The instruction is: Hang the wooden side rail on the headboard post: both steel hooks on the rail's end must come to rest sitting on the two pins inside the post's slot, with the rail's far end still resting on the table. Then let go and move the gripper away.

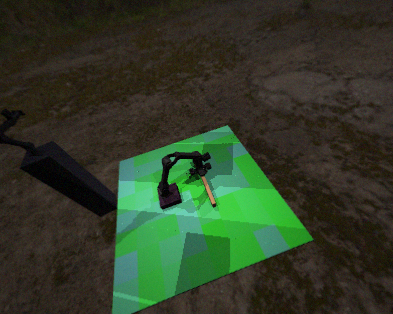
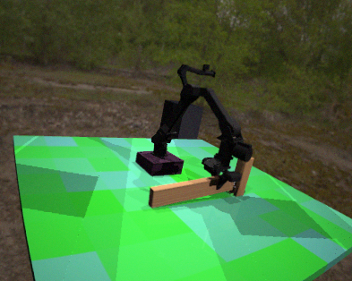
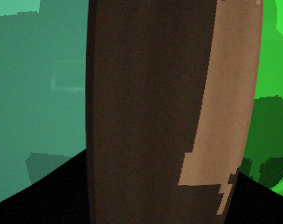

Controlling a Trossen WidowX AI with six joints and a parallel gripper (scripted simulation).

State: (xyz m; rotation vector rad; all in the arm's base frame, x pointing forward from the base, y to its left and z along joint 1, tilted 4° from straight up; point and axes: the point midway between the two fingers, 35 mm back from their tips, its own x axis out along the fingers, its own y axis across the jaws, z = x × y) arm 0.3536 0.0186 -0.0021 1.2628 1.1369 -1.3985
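The wooden headboard post lies 14 cm to the left of my gripper tip, 4 cm above it and 2 cm ahead of it.
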